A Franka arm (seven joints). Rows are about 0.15 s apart.
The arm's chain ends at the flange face. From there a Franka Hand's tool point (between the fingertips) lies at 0.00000 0.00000 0.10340 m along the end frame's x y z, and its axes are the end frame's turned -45 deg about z.
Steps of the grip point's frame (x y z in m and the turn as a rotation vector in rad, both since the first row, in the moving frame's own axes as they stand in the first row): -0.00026 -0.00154 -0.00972 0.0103 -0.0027 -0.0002; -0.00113 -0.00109 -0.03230 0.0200 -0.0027 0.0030; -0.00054 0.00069 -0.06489 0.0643 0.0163 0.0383; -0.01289 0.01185 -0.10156 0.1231 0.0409 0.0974; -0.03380 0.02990 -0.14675 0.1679 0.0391 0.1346; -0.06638 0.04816 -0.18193 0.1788 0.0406 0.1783
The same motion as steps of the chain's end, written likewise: -0.00032 -0.00035 -0.00971 0.0054 -0.0092 -0.0002; 0.00009 0.00130 -0.03228 0.0122 -0.0161 0.0030; 0.00350 0.00682 -0.06466 0.0570 -0.0339 0.0383; 0.00467 0.02972 -0.10069 0.1160 -0.0581 0.0974; 0.00557 0.06069 -0.14522 0.1464 -0.0911 0.1346; -0.00431 0.09776 -0.18020 0.1551 -0.0977 0.1783
